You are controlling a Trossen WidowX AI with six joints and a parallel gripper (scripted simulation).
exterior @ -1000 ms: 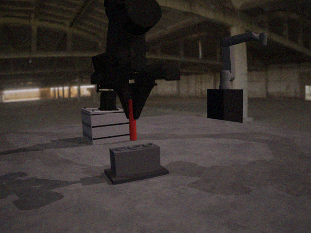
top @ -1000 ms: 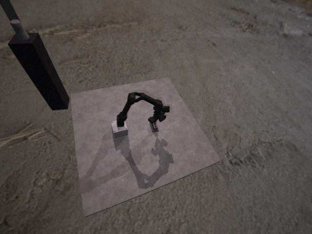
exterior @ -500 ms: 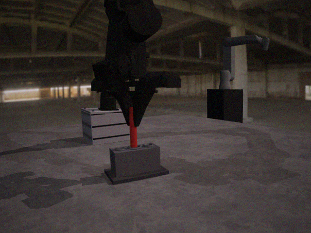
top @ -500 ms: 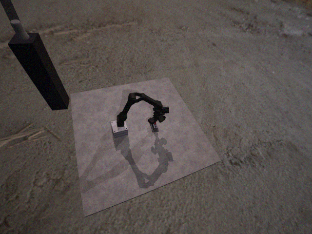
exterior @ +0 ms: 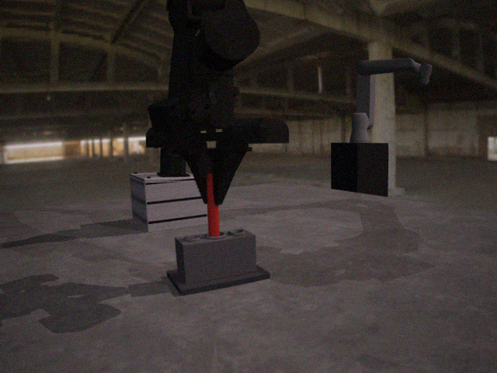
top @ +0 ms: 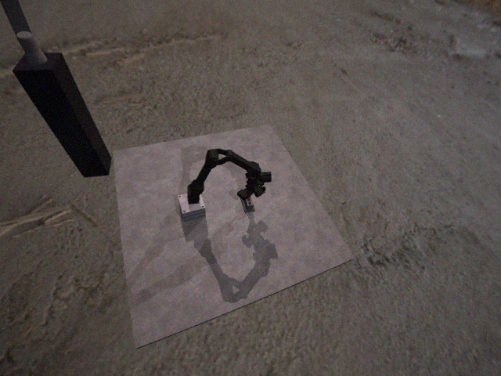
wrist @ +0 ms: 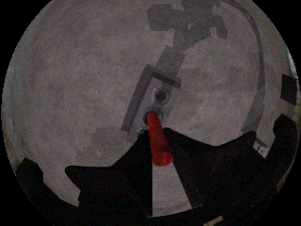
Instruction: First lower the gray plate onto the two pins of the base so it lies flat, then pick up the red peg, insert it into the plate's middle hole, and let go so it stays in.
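My gripper tip is now right at the red peg. Also, from my gripper tip: gray plate (50 mm below); then dark base (90 mm below).
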